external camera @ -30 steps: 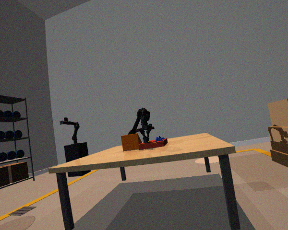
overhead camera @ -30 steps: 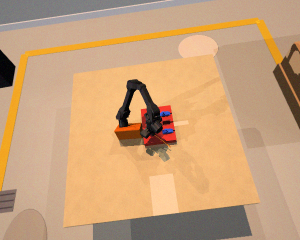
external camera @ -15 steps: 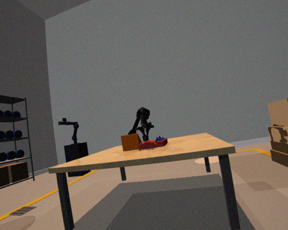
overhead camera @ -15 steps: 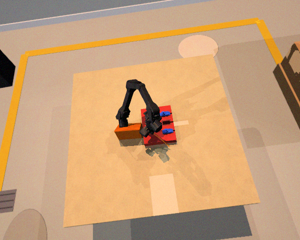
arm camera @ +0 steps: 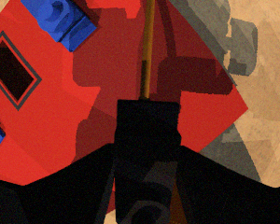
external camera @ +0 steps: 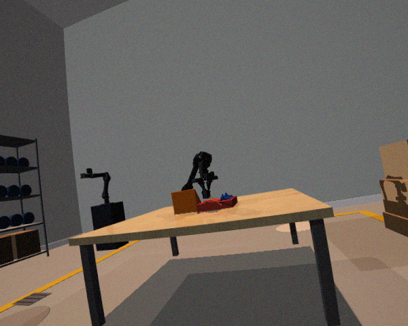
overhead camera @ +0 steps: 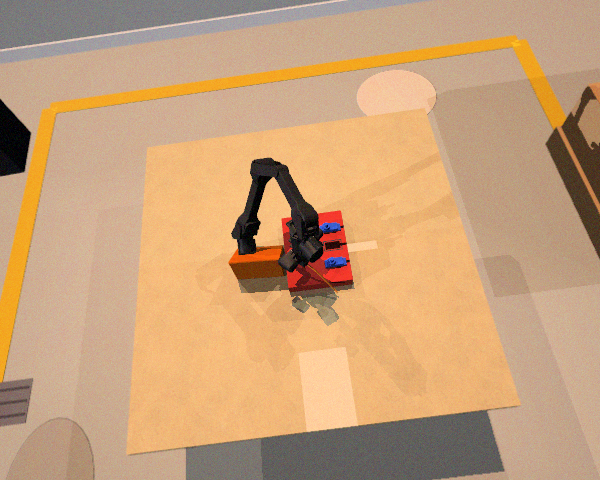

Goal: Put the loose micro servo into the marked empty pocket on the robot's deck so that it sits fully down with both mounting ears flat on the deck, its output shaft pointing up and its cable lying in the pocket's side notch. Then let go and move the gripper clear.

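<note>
Right now the red deck is 1 cm ahead of my gripper tip, 7 cm to the left of it and 10 cm below it.
</note>
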